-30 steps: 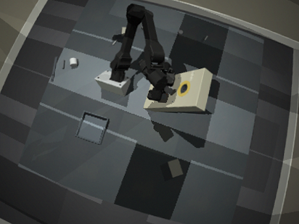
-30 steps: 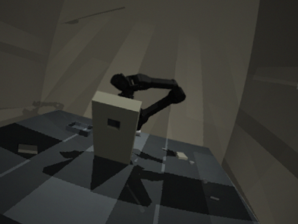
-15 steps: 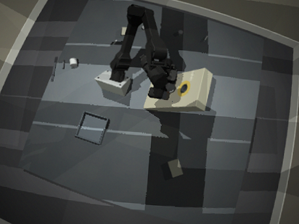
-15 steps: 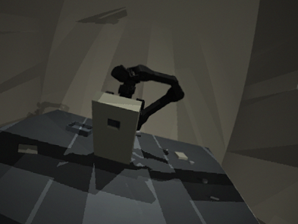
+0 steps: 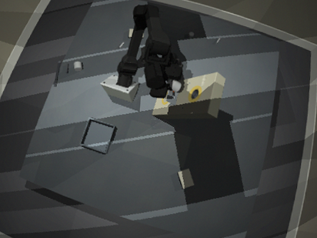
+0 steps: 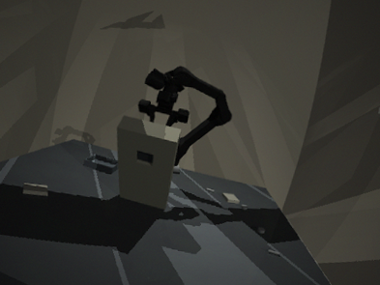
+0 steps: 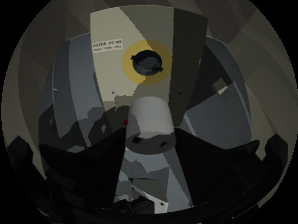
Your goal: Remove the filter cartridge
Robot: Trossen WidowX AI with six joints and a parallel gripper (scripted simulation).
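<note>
Now: the tray 310 mm behind my gripper tip, 280 mm to the right of it and 270 mm below it. The rest, counted from my gripper tip: round filter cartridge: right at my gripper tip; then beige service panel: 70 mm ahead, 120 mm below.
</note>
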